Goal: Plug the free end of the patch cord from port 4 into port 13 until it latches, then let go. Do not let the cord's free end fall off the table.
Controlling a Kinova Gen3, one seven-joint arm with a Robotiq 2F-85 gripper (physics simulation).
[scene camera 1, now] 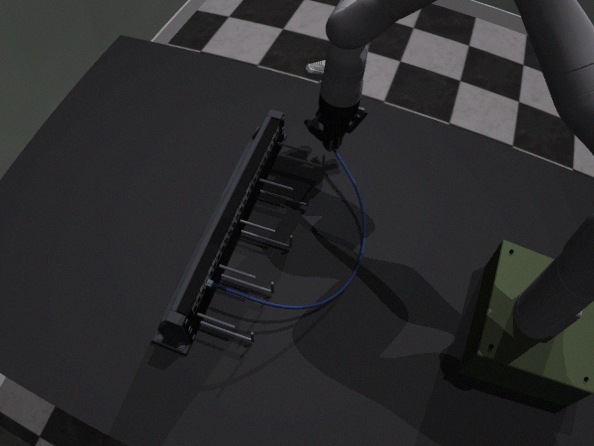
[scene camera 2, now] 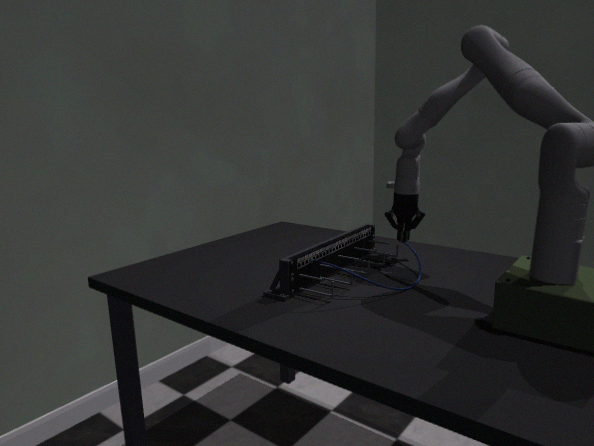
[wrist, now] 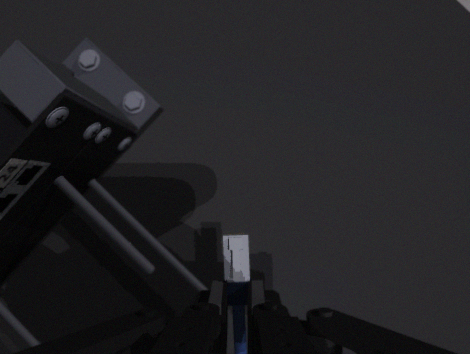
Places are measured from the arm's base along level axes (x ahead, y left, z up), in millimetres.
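Pixels of known places: gripper, fingertip midpoint: (scene camera 1: 331,147) (scene camera 2: 402,241) (wrist: 238,300); arm's base, origin of the base link: (scene camera 1: 535,314) (scene camera 2: 552,276).
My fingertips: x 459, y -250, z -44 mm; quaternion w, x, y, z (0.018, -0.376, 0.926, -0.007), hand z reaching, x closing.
For each thing: its top centre in the pictures, then the offset to it from my fingertips. Level surfaces: height alone.
- clear plug, middle of its top: (wrist: 236,259) dy -15, dx +15, dz +11 mm
- patch panel, middle of its top: (scene camera 1: 245,210) (scene camera 2: 342,241) dy +225, dx +92, dz +40 mm
- dark table, its level: dz -61 mm
My gripper (scene camera 1: 330,146) (scene camera 2: 403,239) (wrist: 238,300) is shut on the free-end plug of the blue patch cord (scene camera 1: 364,225) (scene camera 2: 421,270) (wrist: 240,330). The clear plug (wrist: 237,257) sticks out past the fingertips, which are held above the table, in front of the far end of the patch panel (scene camera 1: 225,215) (scene camera 2: 332,245) (wrist: 55,145). In the wrist view the plug points up the picture, while the panel face runs at a slant on the left. The cord's other plug (scene camera 1: 210,283) sits in a port near the panel's near end. Port 13 cannot be made out.
Paired metal bars (scene camera 1: 265,238) (wrist: 105,225) stick out from the panel's front, some with upturned ends. The number 24 shows near the panel's end in the wrist view. The green robot base (scene camera 1: 520,265) (scene camera 2: 515,305) stands at the right on the dark table (scene camera 1: 100,200) (scene camera 2: 200,280).
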